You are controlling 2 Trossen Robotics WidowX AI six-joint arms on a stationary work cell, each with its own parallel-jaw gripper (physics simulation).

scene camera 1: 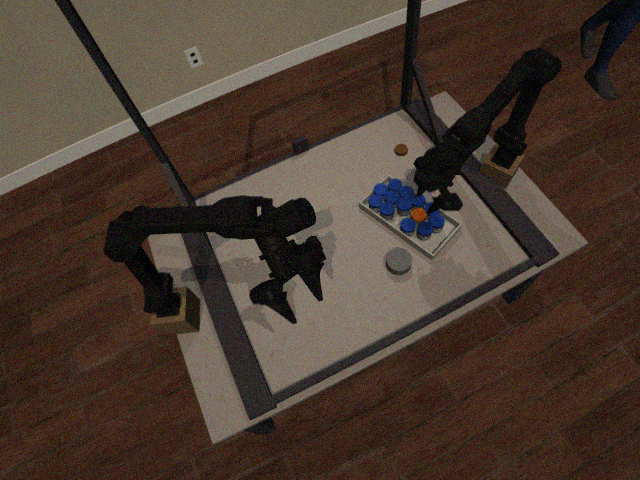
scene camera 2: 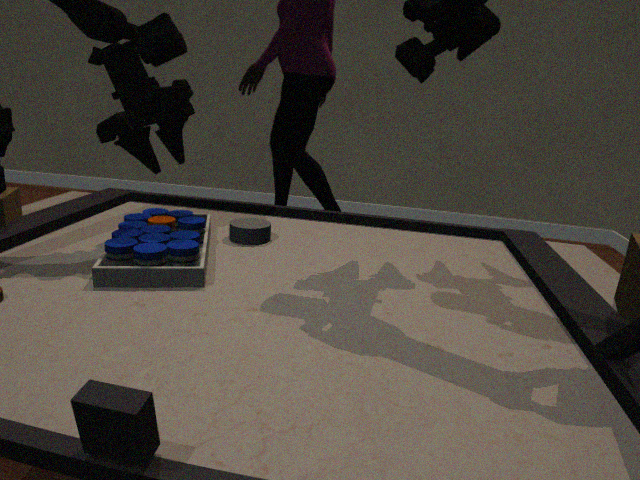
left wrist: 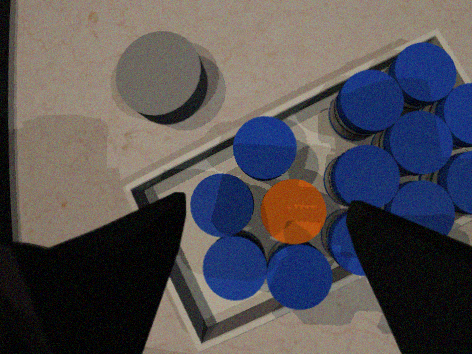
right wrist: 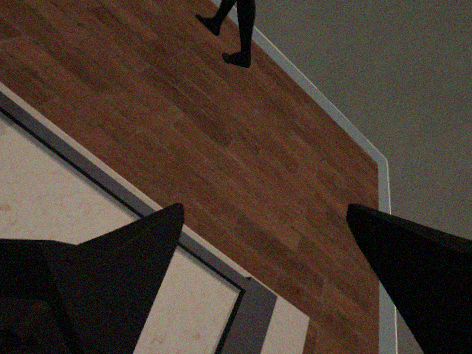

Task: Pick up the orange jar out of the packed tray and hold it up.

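Pixels of known places: left gripper, fingertip midpoint: (scene camera 1: pixel 423 204) (scene camera 2: pixel 170 168) (left wrist: pixel 267 207); right gripper, fingertip midpoint: (scene camera 1: pixel 308 311) (scene camera 2: pixel 440 70) (right wrist: pixel 264 211); left arm's base, origin of the base link: (scene camera 1: pixel 503 158); right arm's base, origin of the base link: (scene camera 1: pixel 168 305).
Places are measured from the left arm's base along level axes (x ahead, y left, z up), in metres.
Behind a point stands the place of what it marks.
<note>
The orange jar (scene camera 1: pixel 418 214) {y -0.125, x 0.321, z -0.022 m} (scene camera 2: pixel 161 221) {y -0.138, x 0.319, z -0.022 m} (left wrist: pixel 293 211) {y -0.124, x 0.319, z -0.022 m} stands upright in the pale tray (scene camera 1: pixel 395 232) {y -0.159, x 0.393, z -0.062 m} (scene camera 2: pixel 149 277) {y -0.300, x 0.303, z -0.055 m} (left wrist: pixel 191 300) {y -0.012, x 0.298, z -0.061 m}, closely surrounded by several blue-lidded jars (scene camera 1: pixel 394 184) {y -0.245, x 0.266, z -0.022 m} (scene camera 2: pixel 150 251) {y -0.289, x 0.306, z -0.022 m} (left wrist: pixel 370 101) {y -0.213, x 0.354, z -0.022 m}. My left gripper (scene camera 1: pixel 424 203) {y -0.111, x 0.336, z 0.061 m} (scene camera 2: pixel 170 167) {y -0.111, x 0.336, z 0.061 m} (left wrist: pixel 267 207) {y -0.111, x 0.336, z 0.061 m} is open and empty, pointing down from above the tray. In the left wrist view the orange lid lies between its fingers and a little lower in the picture. My right gripper (scene camera 1: pixel 308 311) {y -0.124, x 0.810, z 0.255 m} (scene camera 2: pixel 440 70) {y -0.124, x 0.810, z 0.255 m} (right wrist: pixel 264 211) {y -0.124, x 0.810, z 0.255 m} is open and empty, raised well away from the tray.
A grey round disc (scene camera 1: pixel 398 260) {y -0.096, x 0.479, z -0.040 m} (scene camera 2: pixel 250 231) {y -0.133, x 0.468, z -0.044 m} (left wrist: pixel 158 75) {y -0.096, x 0.471, z -0.040 m} lies beside the tray. A small orange-brown disc (scene camera 1: pixel 401 149) {y -0.316, x 0.102, z -0.058 m} lies beyond it. A dark block (scene camera 1: pixel 299 144) {y -0.610, x 0.298, z -0.023 m} (scene camera 2: pixel 116 423) {y -0.632, x 0.290, z -0.026 m} sits on the table's edge frame. Dark posts rise at the table's sides.
</note>
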